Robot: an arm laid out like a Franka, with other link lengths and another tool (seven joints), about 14 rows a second.
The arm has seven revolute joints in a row. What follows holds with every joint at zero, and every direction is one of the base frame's.
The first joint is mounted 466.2 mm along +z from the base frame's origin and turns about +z.
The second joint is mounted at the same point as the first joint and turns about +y.
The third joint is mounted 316 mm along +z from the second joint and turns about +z.
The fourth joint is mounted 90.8 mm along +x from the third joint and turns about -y.
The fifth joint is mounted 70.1 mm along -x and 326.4 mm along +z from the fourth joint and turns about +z.
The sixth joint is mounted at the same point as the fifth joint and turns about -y.
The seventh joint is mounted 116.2 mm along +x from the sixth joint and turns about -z.
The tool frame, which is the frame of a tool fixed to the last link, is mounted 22 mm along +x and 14 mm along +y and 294.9 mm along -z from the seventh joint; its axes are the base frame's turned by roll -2.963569, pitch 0 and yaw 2.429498 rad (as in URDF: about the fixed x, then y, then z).
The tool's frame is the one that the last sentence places.
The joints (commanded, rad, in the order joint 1, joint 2, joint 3, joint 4, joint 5, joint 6, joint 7), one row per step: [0.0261 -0.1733 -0.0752 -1.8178 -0.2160 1.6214 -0.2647]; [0.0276 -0.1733 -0.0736 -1.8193 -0.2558 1.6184 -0.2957]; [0.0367 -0.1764 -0.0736 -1.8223 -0.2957 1.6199 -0.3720]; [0.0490 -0.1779 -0.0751 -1.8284 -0.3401 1.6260 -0.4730]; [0.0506 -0.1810 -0.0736 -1.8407 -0.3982 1.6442 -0.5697]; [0.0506 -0.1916 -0.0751 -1.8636 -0.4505 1.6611 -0.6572]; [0.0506 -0.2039 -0.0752 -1.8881 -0.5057 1.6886 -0.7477]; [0.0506 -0.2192 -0.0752 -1.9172 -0.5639 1.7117 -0.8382]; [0.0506 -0.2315 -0.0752 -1.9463 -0.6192 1.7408 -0.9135]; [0.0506 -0.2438 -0.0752 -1.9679 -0.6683 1.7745 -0.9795]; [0.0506 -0.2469 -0.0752 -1.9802 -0.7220 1.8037 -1.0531]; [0.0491 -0.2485 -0.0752 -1.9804 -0.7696 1.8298 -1.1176]
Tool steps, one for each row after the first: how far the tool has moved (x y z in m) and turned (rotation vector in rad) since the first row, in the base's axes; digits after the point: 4 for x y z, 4 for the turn. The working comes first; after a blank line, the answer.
Tool pose at each row, in the base's axes (x y z in m, rotation vector in rad; the steps are taken from these numbers as rounded here): [0.4901 -0.0674 0.5428 -0.7391 -2.9711 0.5826]; [0.4881 -0.0767 0.5435 -0.6835 -2.9749 0.6461]; [0.4865 -0.0823 0.5457 -0.5501 -2.9954 0.7100]; [0.4853 -0.0878 0.5469 -0.3708 -3.0094 0.7799]; [0.4855 -0.1003 0.5490 -0.2024 -3.0080 0.8694]; [0.4819 -0.1133 0.5499 -0.0514 -2.9885 0.9446]; [0.4811 -0.1253 0.5529 0.1108 -2.9640 1.0240]; [0.4778 -0.1377 0.5555 0.2746 -2.9174 1.1015]; [0.4770 -0.1483 0.5576 0.4187 -2.8659 1.1727]; [0.4796 -0.1564 0.5630 0.5467 -2.8210 1.2394]; [0.4839 -0.1653 0.5691 0.6836 -2.7540 1.3064]; [0.4900 -0.1734 0.5794 0.7953 -2.6923 1.3694]

[-0.0020 -0.0093 0.0007 -0.0387 0.0130 0.0357]; [-0.0036 -0.0149 0.0029 -0.0758 0.0318 0.1220]; [-0.0048 -0.0204 0.0041 -0.1163 0.0603 0.2350]; [-0.0046 -0.0329 0.0062 -0.1716 0.0876 0.3400]; [-0.0082 -0.0459 0.0071 -0.2191 0.1208 0.4316]; [-0.0090 -0.0579 0.0101 -0.2715 0.1503 0.5311]; [-0.0123 -0.0703 0.0127 -0.3248 0.1912 0.6300]; [-0.0131 -0.0809 0.0148 -0.3763 0.2279 0.7176]; [-0.0105 -0.0890 0.0202 -0.4263 0.2514 0.7971]; [-0.0062 -0.0979 0.0263 -0.4795 0.2879 0.8820]; [-0.0001 -0.1060 0.0366 -0.5310 0.3155 0.9520]
